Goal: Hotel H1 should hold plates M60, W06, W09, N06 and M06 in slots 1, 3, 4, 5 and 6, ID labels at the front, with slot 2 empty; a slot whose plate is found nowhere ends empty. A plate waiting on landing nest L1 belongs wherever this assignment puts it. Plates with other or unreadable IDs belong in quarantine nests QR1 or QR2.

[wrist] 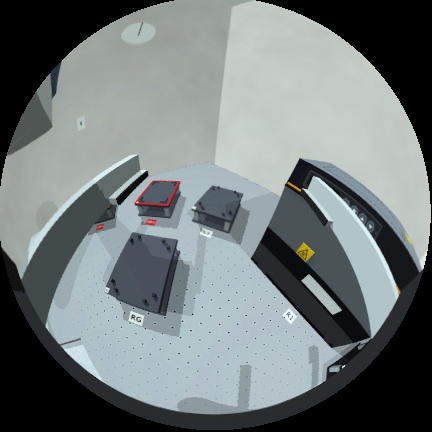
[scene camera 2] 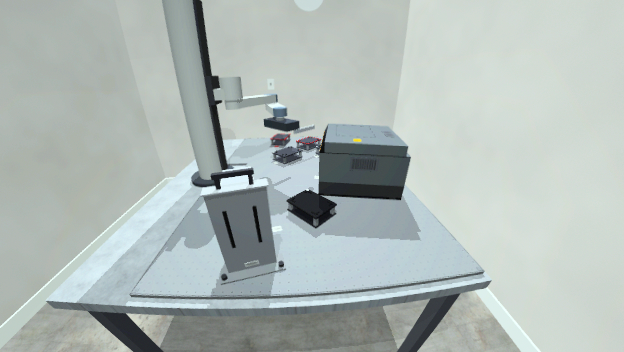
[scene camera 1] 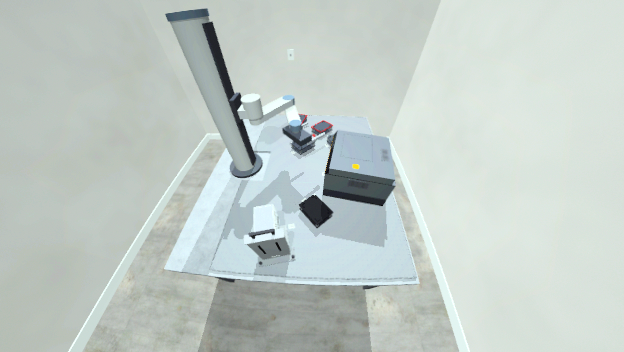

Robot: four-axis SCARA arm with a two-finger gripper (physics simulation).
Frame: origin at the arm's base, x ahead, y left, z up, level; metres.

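Seen in the pictures: gripper, fingertip midpoint: (wrist: 229, 168) (scene camera 2: 303, 124) (scene camera 1: 315, 128); arm's base at its link origin: (scene camera 1: 246, 165).
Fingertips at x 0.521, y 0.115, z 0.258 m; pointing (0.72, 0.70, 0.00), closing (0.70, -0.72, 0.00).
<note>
Offsets run from my fingertips to a thing's top centre. "spot": to the spot under its first point.
Hotel H1 (scene camera 1: 268, 244) (scene camera 2: 242, 225) stands at the near left with its back to the scene cameras; its slots and plates are hidden. My gripper (scene camera 1: 316, 129) (scene camera 2: 306, 129) (wrist: 229, 168) is open and empty, raised above the dark nest RG @[0.185 m down, 0.101 m back, 0.100 m left] (scene camera 1: 303, 146) (scene camera 2: 287, 154) (wrist: 145, 270). In the wrist view, landing nest L1 @[0.185 m down, 0.188 m ahead, 0.167 m left] (wrist: 218, 202) shows between the fingers, farther off, with no plate visible on it. The red-rimmed nest QR1 @[0.190 m down, 0.053 m ahead, 0.337 m left] (scene camera 1: 322, 126) (scene camera 2: 308, 142) (wrist: 159, 193) shows no plate. The other red-rimmed nest, QR2 @[0.191 m down, 0.171 m back, 0.458 m left] (scene camera 1: 303, 118) (scene camera 2: 280, 138) (wrist: 105, 215), is partly hidden by a finger in the wrist view.
A large grey device @[0.010 m up, 0.273 m ahead, 0.228 m right] (scene camera 1: 362, 170) (scene camera 2: 364, 172) (wrist: 310, 260) stands at the right, with an R1 label @[spot: 0.244 m down, 0.065 m ahead, 0.188 m right] (wrist: 289, 315) in front. A black nest @[0.191 m down, 0.013 m ahead, 0.490 m right] (scene camera 1: 316, 211) (scene camera 2: 311, 206) stands between it and the hotel. The arm's column (scene camera 1: 212, 90) (scene camera 2: 187, 90) rises at the left.
</note>
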